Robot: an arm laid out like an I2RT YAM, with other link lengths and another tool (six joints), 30 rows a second.
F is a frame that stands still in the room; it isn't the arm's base.
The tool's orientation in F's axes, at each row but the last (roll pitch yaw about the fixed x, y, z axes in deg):
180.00, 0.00, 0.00
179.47, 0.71, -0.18
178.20, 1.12, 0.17
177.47, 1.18, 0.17
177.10, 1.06, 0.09
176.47, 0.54, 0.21
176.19, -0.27, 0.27
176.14, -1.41, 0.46
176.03, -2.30, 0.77
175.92, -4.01, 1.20
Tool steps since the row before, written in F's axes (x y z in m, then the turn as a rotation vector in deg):
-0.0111, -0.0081, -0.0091, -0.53, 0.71, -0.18
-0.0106, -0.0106, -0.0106, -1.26, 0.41, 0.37
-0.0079, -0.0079, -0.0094, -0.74, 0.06, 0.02
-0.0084, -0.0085, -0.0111, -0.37, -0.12, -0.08
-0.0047, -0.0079, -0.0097, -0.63, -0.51, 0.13
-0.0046, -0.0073, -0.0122, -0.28, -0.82, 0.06
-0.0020, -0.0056, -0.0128, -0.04, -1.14, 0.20
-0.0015, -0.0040, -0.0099, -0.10, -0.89, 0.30
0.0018, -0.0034, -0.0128, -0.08, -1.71, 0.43
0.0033, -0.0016, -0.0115, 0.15, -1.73, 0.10
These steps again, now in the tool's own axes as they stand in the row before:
-0.0111, 0.0081, 0.0091, -0.53, -0.71, 0.18
-0.0104, 0.0105, 0.0108, -1.27, -0.40, -0.36
-0.0077, 0.0076, 0.0098, -0.74, -0.06, -0.01
-0.0082, 0.0080, 0.0116, -0.37, 0.11, 0.09
-0.0045, 0.0074, 0.0102, -0.63, 0.51, -0.09
-0.0045, 0.0065, 0.0127, -0.28, 0.82, -0.01
-0.0021, 0.0047, 0.0131, -0.04, 1.15, -0.12
-0.0018, 0.0033, 0.0101, -0.10, 0.91, -0.24
0.0012, 0.0025, 0.0131, -0.09, 1.73, -0.31
0.0025, 0.0008, 0.0118, 0.12, 1.73, 0.03

